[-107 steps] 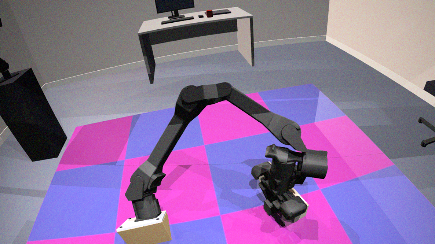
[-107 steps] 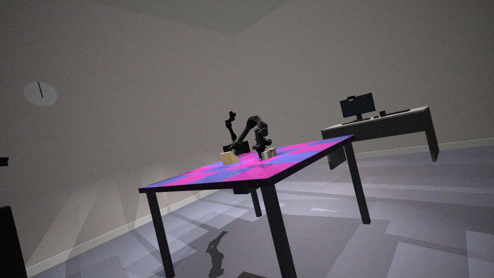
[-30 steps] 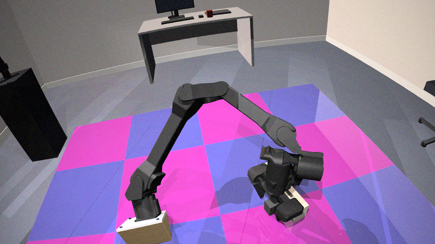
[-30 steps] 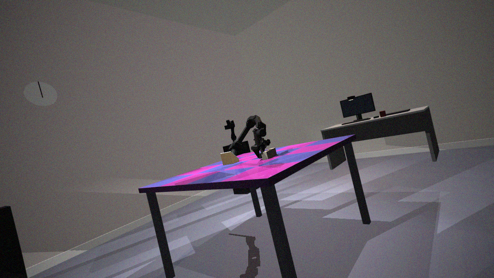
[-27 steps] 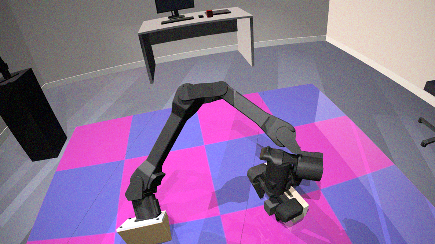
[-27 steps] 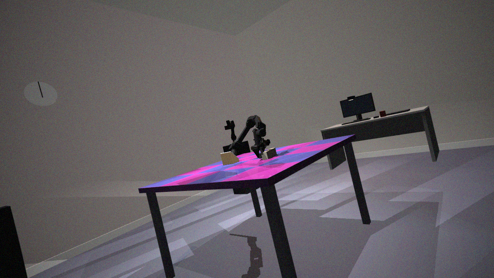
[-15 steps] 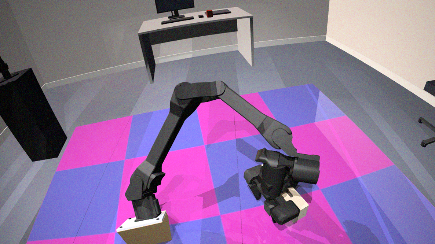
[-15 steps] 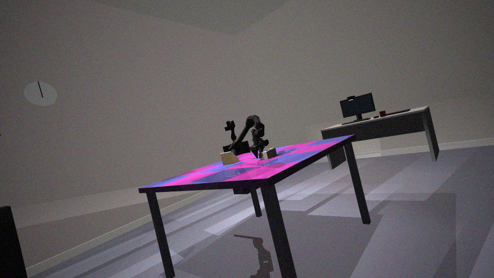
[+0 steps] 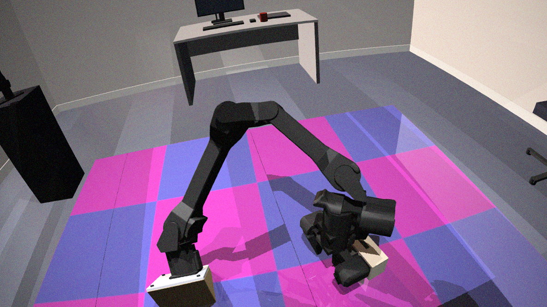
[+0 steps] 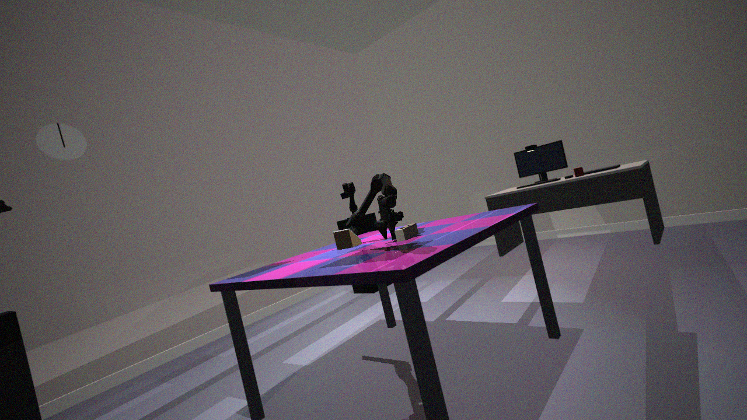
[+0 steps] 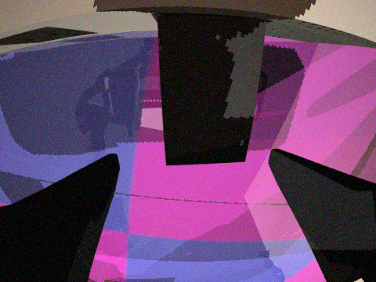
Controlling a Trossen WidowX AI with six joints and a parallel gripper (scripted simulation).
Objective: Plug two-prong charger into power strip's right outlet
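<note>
Now: the black two-prong charger 6 cm ahead of my gripper tip, 2 cm to the left of it and 1 cm above it.
</note>
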